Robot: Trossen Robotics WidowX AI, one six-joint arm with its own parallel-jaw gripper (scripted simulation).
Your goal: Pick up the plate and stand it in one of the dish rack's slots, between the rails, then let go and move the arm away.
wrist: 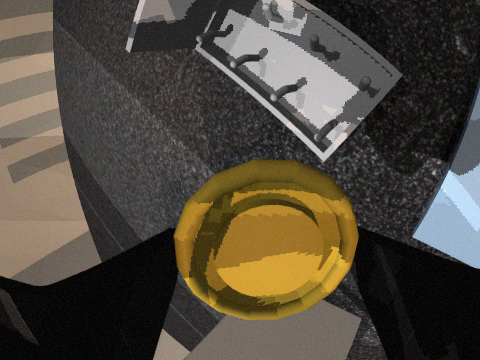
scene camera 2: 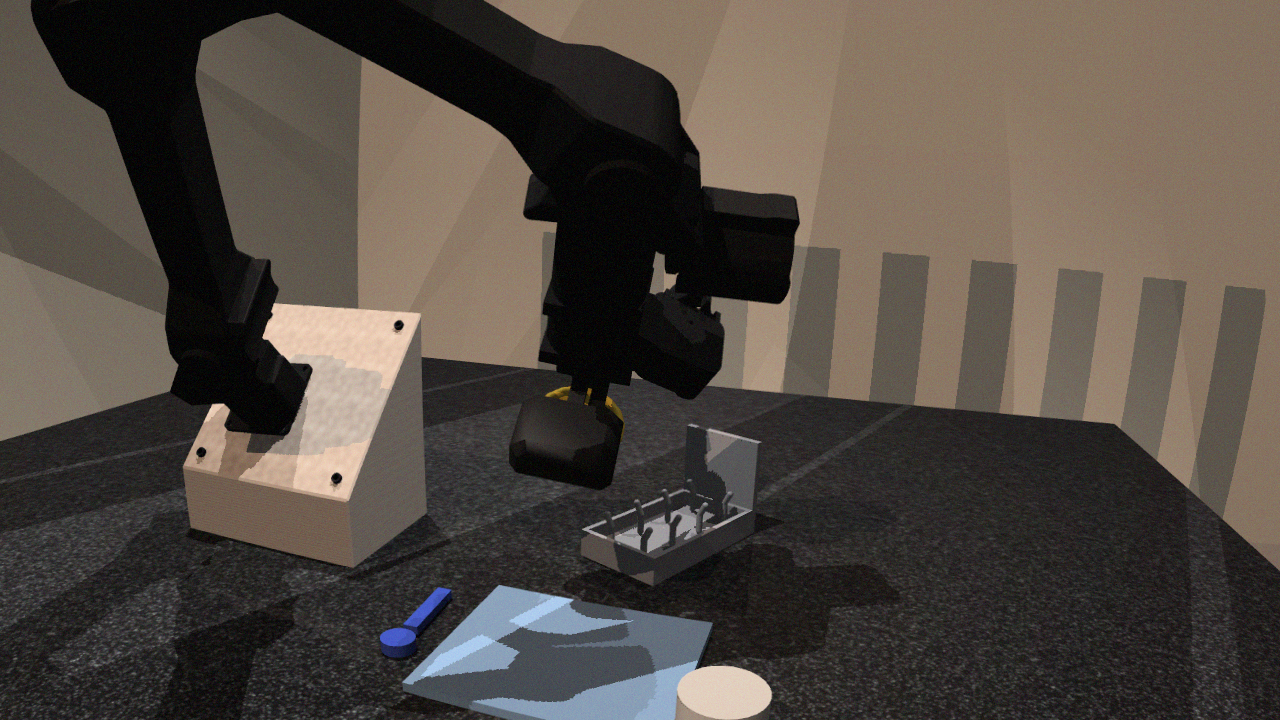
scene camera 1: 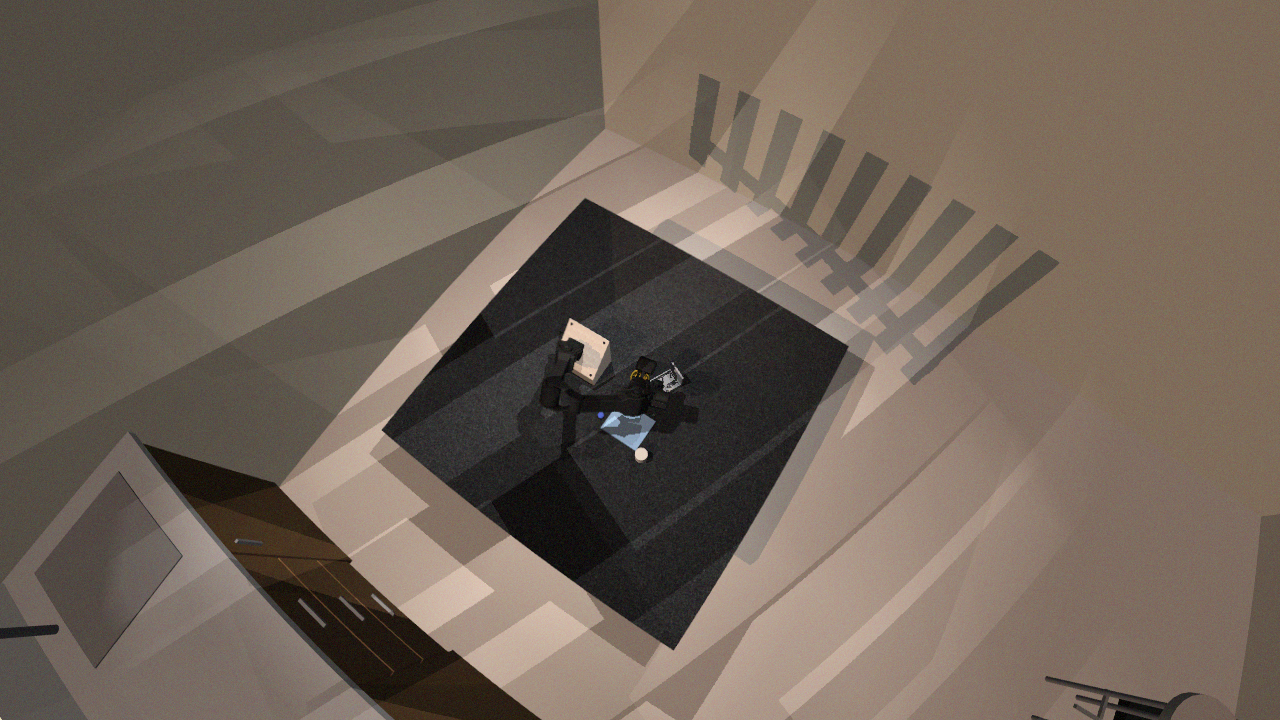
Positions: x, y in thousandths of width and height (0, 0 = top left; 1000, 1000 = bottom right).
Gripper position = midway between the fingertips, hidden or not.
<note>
My gripper (scene camera 2: 450, 599) carries a yellow plate (wrist: 559, 662). Further things: a grey dish rack (scene camera 2: 561, 706), a blue spoon (scene camera 2: 310, 892) and a light blue mat (scene camera 2: 404, 899).
The grey dish rack also shows in the wrist view (wrist: 664, 218). My gripper is seen too in the wrist view (wrist: 553, 665). The light blue mat shows as well in scene camera 1 (scene camera 1: 493, 599). The wrist view misses the blue spoon, which is hidden by my gripper.
</note>
